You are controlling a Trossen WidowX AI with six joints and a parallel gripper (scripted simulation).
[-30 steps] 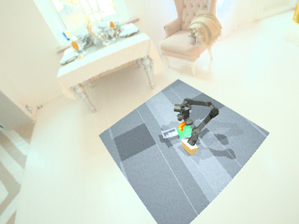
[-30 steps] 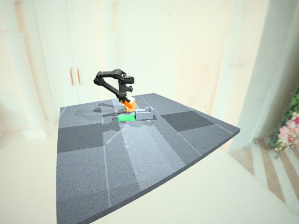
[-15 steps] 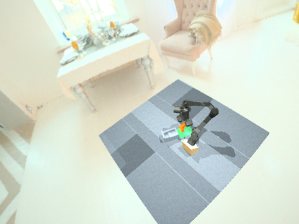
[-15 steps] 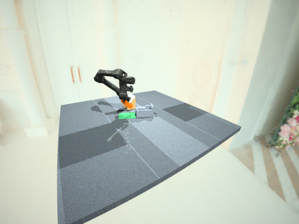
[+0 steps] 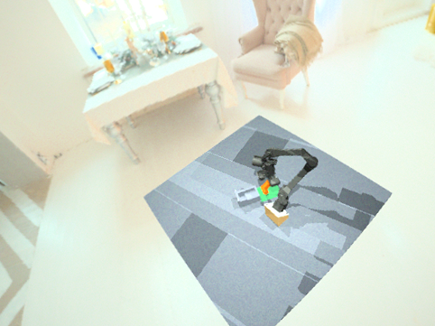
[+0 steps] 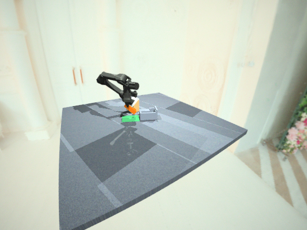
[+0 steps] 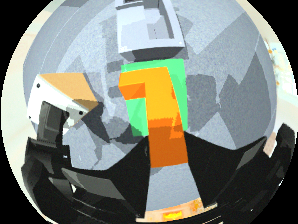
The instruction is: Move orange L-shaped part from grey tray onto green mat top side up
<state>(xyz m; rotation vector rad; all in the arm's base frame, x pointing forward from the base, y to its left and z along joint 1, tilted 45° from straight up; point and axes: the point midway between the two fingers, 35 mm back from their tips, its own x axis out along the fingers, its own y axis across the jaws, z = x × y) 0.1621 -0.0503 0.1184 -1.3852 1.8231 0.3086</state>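
My gripper tip is 130 mm above the green mat, 20 mm to the right of it and 10 mm short of it. From my gripper tip the other things lie so: orange L-shaped part: 40 mm to the left, 30 mm below.
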